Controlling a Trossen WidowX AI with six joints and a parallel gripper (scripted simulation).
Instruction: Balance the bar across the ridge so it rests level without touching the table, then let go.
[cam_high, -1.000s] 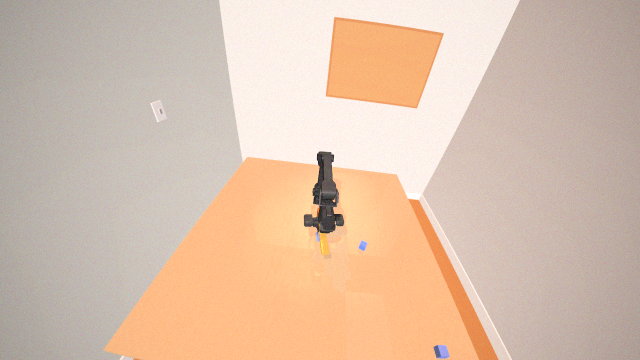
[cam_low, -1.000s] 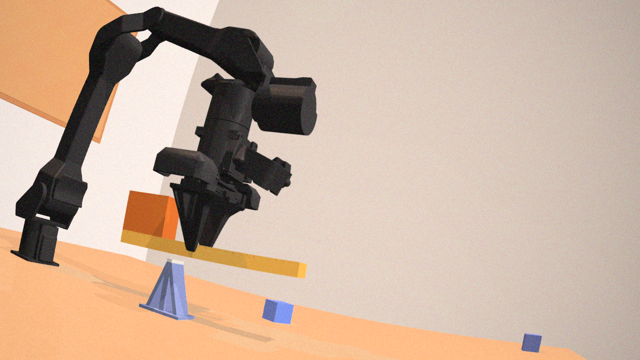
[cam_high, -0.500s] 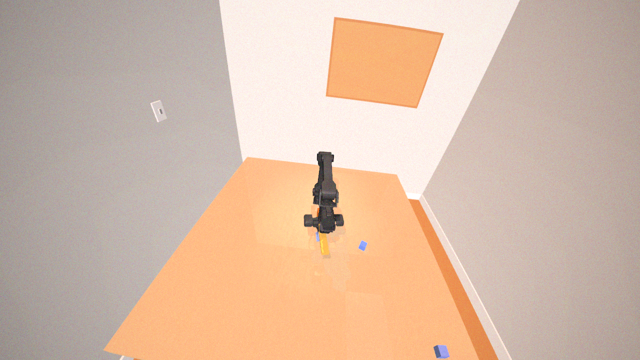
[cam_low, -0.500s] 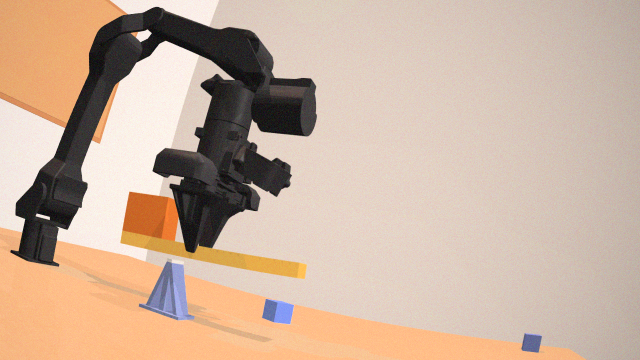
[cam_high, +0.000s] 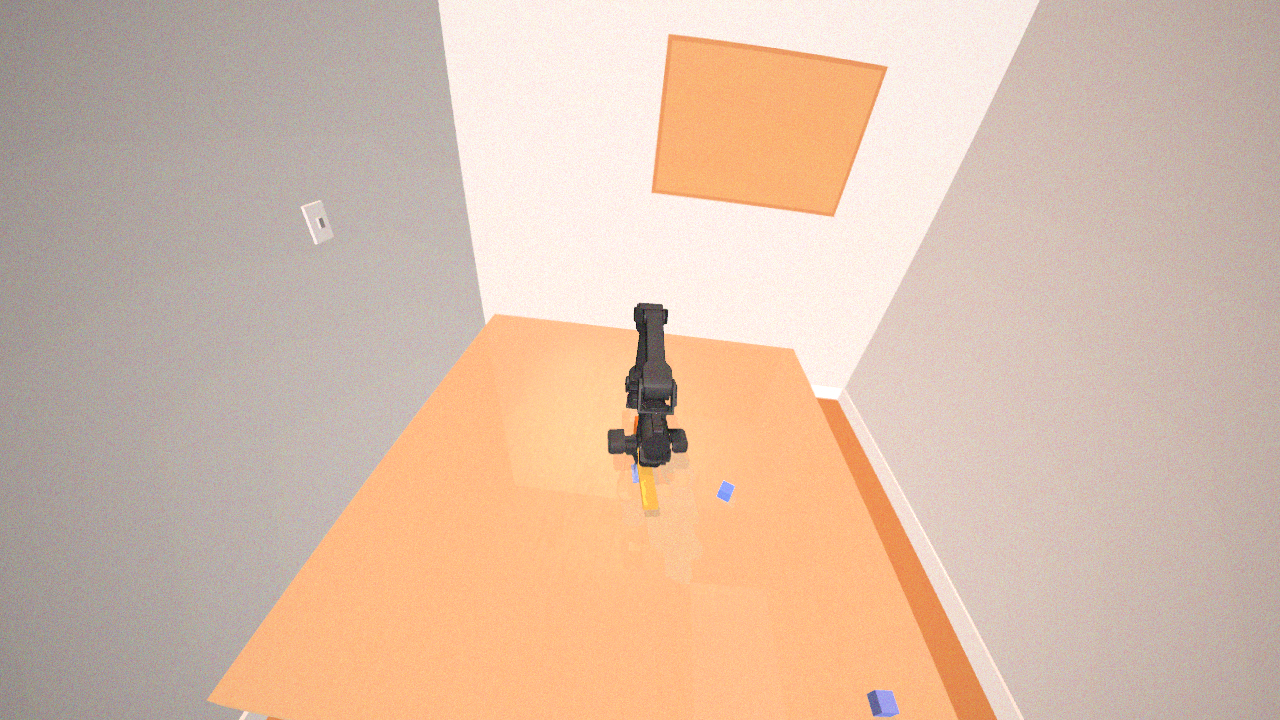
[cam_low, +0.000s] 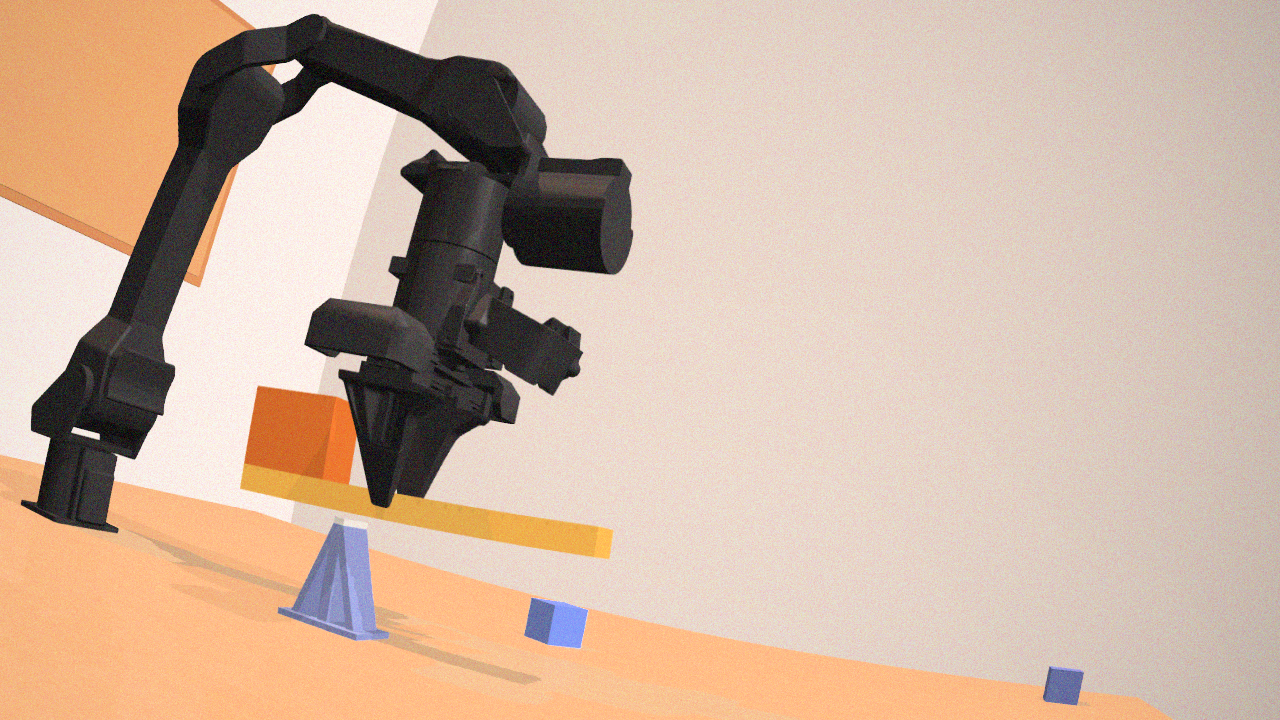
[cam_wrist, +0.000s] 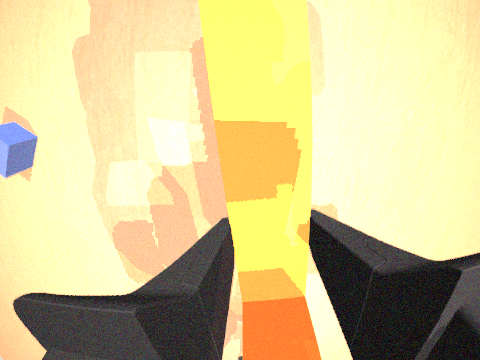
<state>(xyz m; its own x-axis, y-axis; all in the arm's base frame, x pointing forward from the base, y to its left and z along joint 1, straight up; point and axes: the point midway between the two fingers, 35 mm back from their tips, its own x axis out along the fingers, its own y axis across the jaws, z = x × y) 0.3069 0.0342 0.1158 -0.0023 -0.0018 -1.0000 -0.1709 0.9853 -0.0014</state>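
The blue ridge lies 3 cm behind my gripper tip and 5 cm below it. From my gripper tip the other things lie so: blue cube 1 cm ahead, 22 cm to the left, 6 cm below.
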